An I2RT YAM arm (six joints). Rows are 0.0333 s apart.
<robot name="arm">
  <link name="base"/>
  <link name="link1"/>
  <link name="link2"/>
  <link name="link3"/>
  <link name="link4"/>
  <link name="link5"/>
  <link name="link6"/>
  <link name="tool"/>
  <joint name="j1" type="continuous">
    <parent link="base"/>
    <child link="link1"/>
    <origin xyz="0 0 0.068" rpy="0 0 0"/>
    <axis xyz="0 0 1"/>
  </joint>
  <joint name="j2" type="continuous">
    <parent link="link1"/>
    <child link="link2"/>
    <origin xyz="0.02 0.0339 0.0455" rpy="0 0 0"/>
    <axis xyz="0 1 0"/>
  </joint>
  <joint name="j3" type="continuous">
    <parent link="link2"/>
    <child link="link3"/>
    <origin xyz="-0.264 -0.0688 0" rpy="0 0 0"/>
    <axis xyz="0 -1 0"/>
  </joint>
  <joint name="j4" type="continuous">
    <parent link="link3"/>
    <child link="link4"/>
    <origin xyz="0.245 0.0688 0.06" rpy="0 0 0"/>
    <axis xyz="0 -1 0"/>
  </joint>
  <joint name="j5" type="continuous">
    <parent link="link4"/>
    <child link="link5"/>
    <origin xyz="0.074 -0.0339 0.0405" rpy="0 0 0"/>
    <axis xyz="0 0 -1"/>
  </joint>
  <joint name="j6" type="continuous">
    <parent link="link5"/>
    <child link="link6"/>
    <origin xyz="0.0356 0 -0.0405" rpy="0 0 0"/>
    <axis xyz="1 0 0"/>
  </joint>
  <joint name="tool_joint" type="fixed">
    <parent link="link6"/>
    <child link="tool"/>
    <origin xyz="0 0 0" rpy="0 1.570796 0"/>
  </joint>
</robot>
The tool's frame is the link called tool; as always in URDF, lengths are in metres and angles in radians. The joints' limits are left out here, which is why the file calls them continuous.
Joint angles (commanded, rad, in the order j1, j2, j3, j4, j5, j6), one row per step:
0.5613, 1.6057, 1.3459, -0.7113, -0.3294, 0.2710
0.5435, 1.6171, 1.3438, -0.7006, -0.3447, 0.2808
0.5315, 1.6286, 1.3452, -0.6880, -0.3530, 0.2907
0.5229, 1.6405, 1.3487, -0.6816, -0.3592, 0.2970
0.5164, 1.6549, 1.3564, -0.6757, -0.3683, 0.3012
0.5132, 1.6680, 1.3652, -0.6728, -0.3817, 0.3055
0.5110, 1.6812, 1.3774, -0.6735, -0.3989, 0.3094
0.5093, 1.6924, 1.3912, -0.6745, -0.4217, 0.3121
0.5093, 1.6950, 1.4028, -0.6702, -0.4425, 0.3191
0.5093, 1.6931, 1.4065, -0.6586, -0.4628, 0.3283
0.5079, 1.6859, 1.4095, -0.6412, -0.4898, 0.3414
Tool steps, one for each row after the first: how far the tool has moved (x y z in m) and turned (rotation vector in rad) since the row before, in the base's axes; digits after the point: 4 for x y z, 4 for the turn. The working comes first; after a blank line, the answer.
Tool pose at each row, in the base's axes (x y z in m, rotation vector in rad; the steps are taken from these numbers as rounded here):
0.2835, 0.1919, 0.2835, -0.5141, 2.5828, 0.7285
0.2889, 0.1886, 0.2799, -0.4846, 2.5914, 0.7443
0.2936, 0.1869, 0.2775, -0.4598, 2.5937, 0.7548
0.2976, 0.1860, 0.2751, -0.4429, 2.5988, 0.7613
0.3017, 0.1860, 0.2732, -0.4327, 2.6016, 0.7718
0.3048, 0.1870, 0.2718, -0.4285, 2.6050, 0.7888
0.3077, 0.1884, 0.2713, -0.4277, 2.6084, 0.8108
0.3103, 0.1899, 0.2720, -0.4319, 2.6077, 0.8405
0.3115, 0.1914, 0.2752, -0.4339, 2.5962, 0.8724
0.3119, 0.1924, 0.2780, -0.4340, 2.5814, 0.9051
0.3121, 0.1929, 0.2829, -0.4328, 2.5567, 0.9490

0.0054, -0.0033, -0.0036, 0.0120, 0.0145, -0.0168
0.0047, -0.0017, -0.0024, 0.0099, 0.0070, -0.0150
0.0040, -0.0009, -0.0024, 0.0052, 0.0079, -0.0100
0.0041, 0.0000, -0.0019, 0.0073, 0.0068, -0.0047
0.0031, 0.0010, -0.0014, 0.0102, 0.0092, 0.0010
0.0029, 0.0014, -0.0005, 0.0127, 0.0107, 0.0044
0.0026, 0.0015, 0.0007, 0.0179, 0.0095, 0.0090
0.0012, 0.0015, 0.0032, 0.0232, 0.0010, 0.0065
0.0004, 0.0010, 0.0028, 0.0250, -0.0011, 0.0050
0.0002, 0.0005, 0.0049, 0.0355, -0.0050, 0.0053

